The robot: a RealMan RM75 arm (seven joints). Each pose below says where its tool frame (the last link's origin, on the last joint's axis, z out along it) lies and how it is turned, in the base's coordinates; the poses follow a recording.
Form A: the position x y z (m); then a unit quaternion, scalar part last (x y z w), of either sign.
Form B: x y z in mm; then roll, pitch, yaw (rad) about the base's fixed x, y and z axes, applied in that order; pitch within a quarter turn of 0, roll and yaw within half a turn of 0. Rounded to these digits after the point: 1 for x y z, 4 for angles.
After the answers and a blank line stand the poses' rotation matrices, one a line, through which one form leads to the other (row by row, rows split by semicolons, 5 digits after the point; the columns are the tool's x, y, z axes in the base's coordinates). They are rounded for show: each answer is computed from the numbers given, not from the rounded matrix.
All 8 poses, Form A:
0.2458 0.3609 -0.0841 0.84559 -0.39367 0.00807 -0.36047
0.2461 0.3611 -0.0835 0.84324 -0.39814 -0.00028 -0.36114
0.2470 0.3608 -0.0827 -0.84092 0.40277 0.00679 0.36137
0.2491 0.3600 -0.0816 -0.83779 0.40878 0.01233 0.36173
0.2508 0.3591 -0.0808 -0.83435 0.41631 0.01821 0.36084
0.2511 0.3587 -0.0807 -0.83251 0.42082 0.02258 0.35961
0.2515 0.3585 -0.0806 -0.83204 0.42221 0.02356 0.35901
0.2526 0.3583 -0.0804 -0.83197 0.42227 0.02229 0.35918
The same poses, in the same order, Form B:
245.8 360.9 -84.1 -2.4474 0.2736 -0.7719
246.1 361.1 -83.5 -2.4526 0.2922 -0.7768
247.0 360.8 -82.7 -2.4576 0.3073 -0.7832
249.1 360.0 -81.6 -2.4622 0.3219 -0.7933
250.8 359.1 -80.8 -2.4703 0.3372 -0.8070
251.1 358.7 -80.7 -2.4772 0.3472 -0.8152
251.5 358.5 -80.6 -2.4796 0.3494 -0.8180
252.6 358.3 -80.4 -2.4784 0.3474 -0.8187

0.68992 -0.65995 0.29746; -0.67158 -0.43017 0.60326; -0.27016 -0.61597 -0.73999
0.68297 -0.67166 0.28710; -0.67126 -0.42212 0.60928; -0.28804 -0.60884 -0.73915
0.67546 -0.68230 0.27968; -0.67248 -0.41438 0.61323; -0.30252 -0.60229 -0.73873
0.66549 -0.69387 0.27508; -0.67603 -0.40410 0.61619; -0.31640 -0.59603 -0.73800
0.65271 -0.70784 0.27006; -0.68156 -0.39296 0.61730; -0.33083 -0.58698 -0.73892
0.64480 -0.71692 0.26507; -0.68444 -0.38718 0.61777; -0.34026 -0.57976 -0.74034
0.64237 -0.71951 0.26395; -0.68568 -0.38570 0.61732; -0.34236 -0.57753 -0.74111
0.64238 -0.71865 0.26625; -0.68662 -0.38535 0.61648; -0.34043 -0.57883 -0.74098

